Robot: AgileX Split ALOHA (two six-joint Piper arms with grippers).
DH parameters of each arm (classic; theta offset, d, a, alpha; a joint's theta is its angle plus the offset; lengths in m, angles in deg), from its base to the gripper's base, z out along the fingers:
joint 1: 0 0.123 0 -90
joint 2: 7.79 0 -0.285 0
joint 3: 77.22 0 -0.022 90
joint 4: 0 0.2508 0 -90
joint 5: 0 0 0.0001 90
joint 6: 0 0.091 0 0
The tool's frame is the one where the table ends.
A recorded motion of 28 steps. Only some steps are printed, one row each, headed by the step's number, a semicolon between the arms.
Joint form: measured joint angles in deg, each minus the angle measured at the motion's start. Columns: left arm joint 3, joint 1, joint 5, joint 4, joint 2, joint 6; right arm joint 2, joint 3, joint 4, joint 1, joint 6, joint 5.
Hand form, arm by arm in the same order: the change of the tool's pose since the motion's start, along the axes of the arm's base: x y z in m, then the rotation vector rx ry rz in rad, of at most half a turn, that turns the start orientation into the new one. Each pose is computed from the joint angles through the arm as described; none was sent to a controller.
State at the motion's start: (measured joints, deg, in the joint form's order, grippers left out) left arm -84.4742 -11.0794 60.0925 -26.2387 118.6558 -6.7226; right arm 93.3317 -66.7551 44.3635 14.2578 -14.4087 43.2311
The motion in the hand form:
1: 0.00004 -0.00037 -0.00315 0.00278 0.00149 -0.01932; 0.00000 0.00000 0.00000 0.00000 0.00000 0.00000
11: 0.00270 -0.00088 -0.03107 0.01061 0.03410 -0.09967; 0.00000 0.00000 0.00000 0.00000 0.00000 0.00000
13: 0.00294 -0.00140 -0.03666 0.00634 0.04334 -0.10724; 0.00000 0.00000 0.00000 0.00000 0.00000 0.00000
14: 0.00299 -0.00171 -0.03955 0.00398 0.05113 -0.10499; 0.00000 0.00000 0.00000 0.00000 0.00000 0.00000
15: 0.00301 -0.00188 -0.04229 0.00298 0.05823 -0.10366; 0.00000 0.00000 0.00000 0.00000 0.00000 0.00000
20: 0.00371 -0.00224 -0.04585 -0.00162 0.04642 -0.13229; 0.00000 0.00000 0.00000 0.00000 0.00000 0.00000
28: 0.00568 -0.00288 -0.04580 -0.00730 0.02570 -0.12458; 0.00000 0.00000 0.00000 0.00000 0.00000 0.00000
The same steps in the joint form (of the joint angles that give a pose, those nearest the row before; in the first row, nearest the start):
1: 0.00 -0.07 0.08 0.12 0.44 1.03; 0.00 0.00 0.00 0.00 0.00 0.00
11: -0.27 -0.07 0.08 0.13 4.53 6.00; 0.00 0.00 0.00 0.00 0.00 0.00
13: -0.27 -0.07 0.03 -0.26 5.34 6.72; 0.00 0.00 0.00 0.00 0.00 0.00
14: -0.27 -0.07 0.02 -0.49 5.77 6.72; 0.00 0.00 0.00 0.00 0.00 0.00
15: -0.26 -0.07 0.02 -0.63 6.16 6.72; 0.00 0.00 0.00 0.00 0.00 0.00
20: -0.27 -0.07 -0.40 -0.93 6.67 8.86; 0.00 0.00 0.00 0.00 0.00 0.00
28: -0.27 -0.07 -1.61 -1.52 6.67 9.23; 0.00 0.00 0.00 0.00 0.00 0.00

